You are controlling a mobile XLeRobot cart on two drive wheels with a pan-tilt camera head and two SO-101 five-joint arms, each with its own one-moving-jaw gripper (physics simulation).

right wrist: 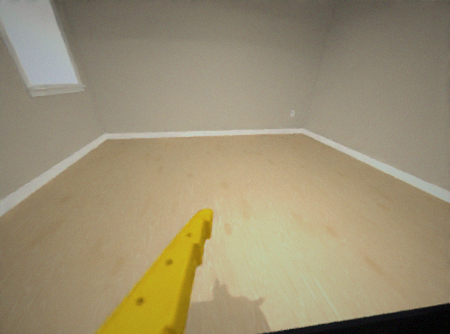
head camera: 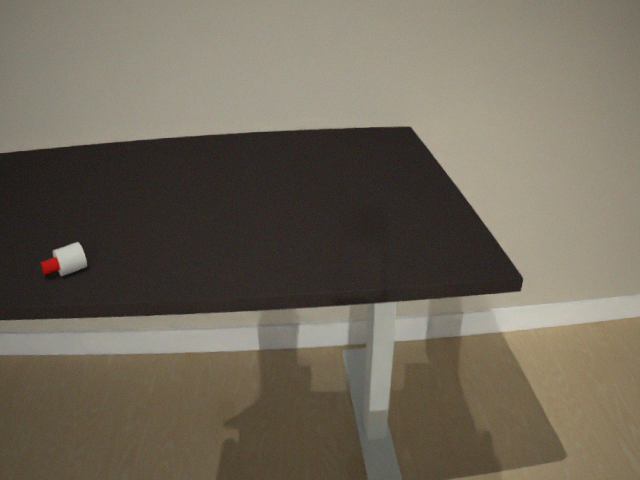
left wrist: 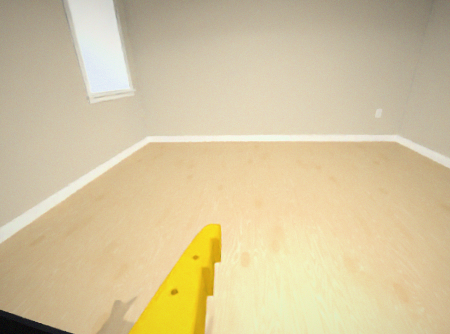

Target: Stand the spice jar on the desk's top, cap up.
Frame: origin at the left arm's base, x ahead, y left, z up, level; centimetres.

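Seen in the pictures: left hand, tool point: (left wrist: 220,237); right hand, tool point: (right wrist: 211,220).
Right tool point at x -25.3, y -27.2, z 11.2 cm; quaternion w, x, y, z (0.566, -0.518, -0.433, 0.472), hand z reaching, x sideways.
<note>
A point is followed by its place in that frame.
The spice jar (head camera: 71,258) {x 80.2, y 23.3, z -2.3 cm}, white with a red cap, lies on its side on the dark desk's top (head camera: 248,217) {x 99.9, y -2.9, z -5.5 cm}, near the front edge at the left of the head view. Its cap points left and slightly toward the front edge. My left gripper (left wrist: 220,235) shows one notched yellow jaw in the left wrist view, so it is fully open, with floor and wall beyond it. My right gripper (right wrist: 212,220) also shows one notched yellow jaw and is fully open. Neither wrist view shows the jar or the desk, and neither gripper shows in the head view.
A pale grey desk leg (head camera: 381,356) {x 110.5, y -29.3, z -46.6 cm} stands under the desk's right part, on a foot that reaches forward on the wooden floor (head camera: 129,413) {x 121.9, y 39.7, z -77.5 cm}. A wall with a white baseboard (head camera: 170,341) {x 150.4, y 32.1, z -72.8 cm} runs behind the desk. A window (left wrist: 100,45) {x -243.7, y -190.3, z 56.6 cm} (right wrist: 40,42) {x -246.1, y -190.6, z 45.7 cm} shows at the left in both wrist views.
</note>
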